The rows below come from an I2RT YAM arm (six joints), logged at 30 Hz.
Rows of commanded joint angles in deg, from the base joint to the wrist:
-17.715, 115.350, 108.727, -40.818, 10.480, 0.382
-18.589, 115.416, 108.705, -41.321, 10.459, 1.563
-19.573, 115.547, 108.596, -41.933, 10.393, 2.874
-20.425, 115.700, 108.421, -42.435, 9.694, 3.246
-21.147, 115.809, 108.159, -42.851, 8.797, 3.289
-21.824, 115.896, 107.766, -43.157, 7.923, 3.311
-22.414, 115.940, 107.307, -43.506, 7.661, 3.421
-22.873, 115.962, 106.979, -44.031, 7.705, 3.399
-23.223, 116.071, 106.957, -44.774, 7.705, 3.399
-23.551, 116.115, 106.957, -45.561, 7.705, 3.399
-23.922, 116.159, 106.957, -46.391, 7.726, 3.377
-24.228, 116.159, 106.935, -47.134, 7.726, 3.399
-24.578, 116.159, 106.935, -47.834, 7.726, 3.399
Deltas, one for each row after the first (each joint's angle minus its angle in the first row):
-0.874, 0.066, -0.022, -0.503, -0.021, 1.181
-1.858, 0.197, -0.131, -1.115, -0.087, 2.492
-2.710, 0.350, -0.306, -1.617, -0.786, 2.864
-3.432, 0.459, -0.568, -2.033, -1.683, 2.907
-4.109, 0.546, -0.961, -2.339, -2.557, 2.929
-4.699, 0.590, -1.420, -2.688, -2.819, 3.039
-5.158, 0.612, -1.748, -3.213, -2.775, 3.017
-5.508, 0.721, -1.770, -3.956, -2.775, 3.017
-5.836, 0.765, -1.770, -4.743, -2.775, 3.017
-6.207, 0.809, -1.770, -5.573, -2.754, 2.995
-6.513, 0.809, -1.792, -6.316, -2.754, 3.017
-6.863, 0.809, -1.792, -7.016, -2.754, 3.017

